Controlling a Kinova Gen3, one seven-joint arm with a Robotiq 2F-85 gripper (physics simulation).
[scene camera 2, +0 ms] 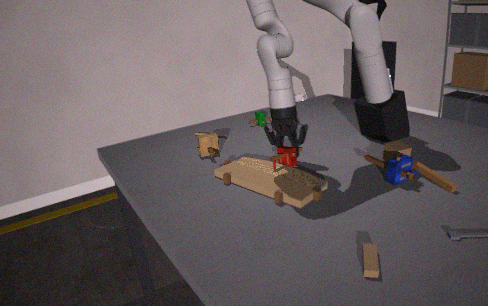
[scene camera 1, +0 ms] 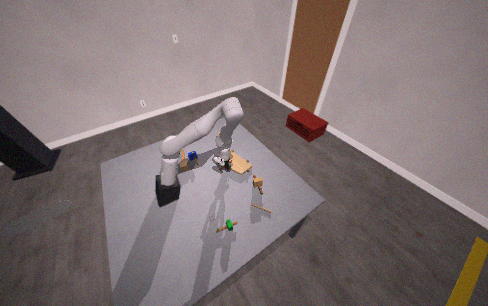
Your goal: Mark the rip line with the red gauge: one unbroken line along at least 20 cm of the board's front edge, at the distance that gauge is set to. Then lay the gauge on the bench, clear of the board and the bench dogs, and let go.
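Frame: origin at the arm's base, x left, y back, z up, level; metres.
Where they show: gripper, fingertip midpoint: (scene camera 2: 289,158) (scene camera 1: 224,168); arm's base, origin of the base link: (scene camera 2: 378,96) (scene camera 1: 168,180).
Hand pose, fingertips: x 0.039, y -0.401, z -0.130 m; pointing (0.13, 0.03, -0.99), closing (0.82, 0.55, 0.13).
Observation:
Things, the pixels of their top centre, and the offset from my fingertips. "spot": a spot on its surface instead. Level surfaces: height alone.
- red gauge, middle of its top: (scene camera 2: 287,146) dx +0.015, dy -0.014, dz +0.047 m
- pale wooden board, middle of its top: (scene camera 2: 270,174) (scene camera 1: 233,160) dx +0.056, dy -0.094, dz -0.004 m
- bench, its level: dz -0.024 m
- plain wooden gauge, middle of its top: (scene camera 2: 206,134) (scene camera 1: 258,180) dx -0.241, dy -0.174, dz +0.043 m
- green gauge, middle of its top: (scene camera 2: 263,112) (scene camera 1: 226,224) dx -0.430, dy +0.143, dz +0.030 m
- blue gauge, middle of its top: (scene camera 2: 391,153) (scene camera 1: 192,155) dx +0.213, dy +0.200, dz +0.045 m
- wood block, middle of its top: (scene camera 2: 370,256) dx +0.453, dy -0.104, dz -0.009 m
- grey metal tool, surface spot: (scene camera 2: 467,234) spot: dx +0.509, dy +0.121, dz -0.018 m
My gripper (scene camera 1: 226,164) (scene camera 2: 288,145) points down and is shut on the red gauge (scene camera 2: 288,157), at the board's edge on the robot's side. The gauge's beam and thin red pin reach over that edge of the board; whether the pin touches the wood I cannot tell. In scene camera 1 the gripper mostly hides the gauge. The pale wooden board (scene camera 1: 241,164) (scene camera 2: 250,177) lies flat on the bench (scene camera 1: 145,230) (scene camera 2: 240,250) among short brown bench dogs (scene camera 2: 227,178) (scene camera 2: 279,197) (scene camera 2: 317,194). A shadow covers one end of the board. I cannot make out a marked line.
A plain wooden gauge (scene camera 1: 258,182) (scene camera 2: 208,145) stands off one board end. A green gauge (scene camera 1: 229,224) (scene camera 2: 260,119) is farther off. A blue gauge (scene camera 1: 192,156) (scene camera 2: 399,170) is beside a mallet (scene camera 2: 435,176). A wood block (scene camera 2: 371,260) and grey metal tool (scene camera 2: 467,234) lie nearer scene camera 2.

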